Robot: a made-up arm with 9 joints. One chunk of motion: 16 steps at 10 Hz.
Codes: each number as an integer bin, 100 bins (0 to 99) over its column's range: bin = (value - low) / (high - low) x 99, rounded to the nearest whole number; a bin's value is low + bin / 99 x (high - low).
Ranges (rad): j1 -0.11..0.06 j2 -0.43..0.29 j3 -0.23..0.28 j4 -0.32..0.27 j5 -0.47..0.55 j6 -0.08..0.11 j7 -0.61..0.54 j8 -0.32..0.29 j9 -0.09..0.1
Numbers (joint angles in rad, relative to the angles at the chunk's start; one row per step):
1: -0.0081 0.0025 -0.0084 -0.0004 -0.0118 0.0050 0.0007 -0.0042 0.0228
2: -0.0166 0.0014 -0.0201 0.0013 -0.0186 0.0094 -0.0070 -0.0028 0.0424
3: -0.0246 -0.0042 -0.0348 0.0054 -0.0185 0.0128 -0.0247 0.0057 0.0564
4: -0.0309 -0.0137 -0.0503 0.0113 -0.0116 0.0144 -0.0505 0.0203 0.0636
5: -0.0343 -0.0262 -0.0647 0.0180 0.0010 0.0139 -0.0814 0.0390 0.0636
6: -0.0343 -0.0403 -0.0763 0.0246 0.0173 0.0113 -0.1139 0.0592 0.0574
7: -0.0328 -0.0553 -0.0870 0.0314 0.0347 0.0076 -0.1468 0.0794 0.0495
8: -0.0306 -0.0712 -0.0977 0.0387 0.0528 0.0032 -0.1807 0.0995 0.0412
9: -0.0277 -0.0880 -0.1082 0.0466 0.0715 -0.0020 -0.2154 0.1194 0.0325
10: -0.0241 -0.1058 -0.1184 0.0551 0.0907 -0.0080 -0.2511 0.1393 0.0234
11: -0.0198 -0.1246 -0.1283 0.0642 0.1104 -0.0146 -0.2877 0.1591 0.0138
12: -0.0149 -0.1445 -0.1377 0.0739 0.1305 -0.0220 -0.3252 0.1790 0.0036
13: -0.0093 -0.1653 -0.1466 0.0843 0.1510 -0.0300 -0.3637 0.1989 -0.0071
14: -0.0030 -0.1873 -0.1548 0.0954 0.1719 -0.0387 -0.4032 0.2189 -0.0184
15: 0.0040 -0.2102 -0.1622 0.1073 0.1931 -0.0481 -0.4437 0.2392 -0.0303
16: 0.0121 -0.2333 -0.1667 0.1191 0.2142 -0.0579 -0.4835 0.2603 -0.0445
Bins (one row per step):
1: 59 59 43 54 44 44 53 51 59
2: 54 59 41 54 44 47 52 51 69
3: 50 59 38 55 44 48 50 53 76
4: 46 57 35 56 44 49 48 55 80
5: 44 56 32 57 46 49 46 58 80
6: 44 54 30 58 47 48 43 62 77
7: 45 52 28 59 49 46 40 65 73
8: 46 49 26 60 51 43 37 68 68
9: 48 47 24 62 53 41 34 71 64
10: 50 45 22 63 54 38 31 75 59
11: 53 42 20 64 56 34 28 78 54
12: 55 39 18 66 58 30 25 81 49
13: 59 36 16 68 60 26 21 84 43
14: 62 33 15 70 62 22 18 87 37
15: 66 30 13 72 64 17 14 91 31
16: 71 27 12 74 66 12 11 94 24

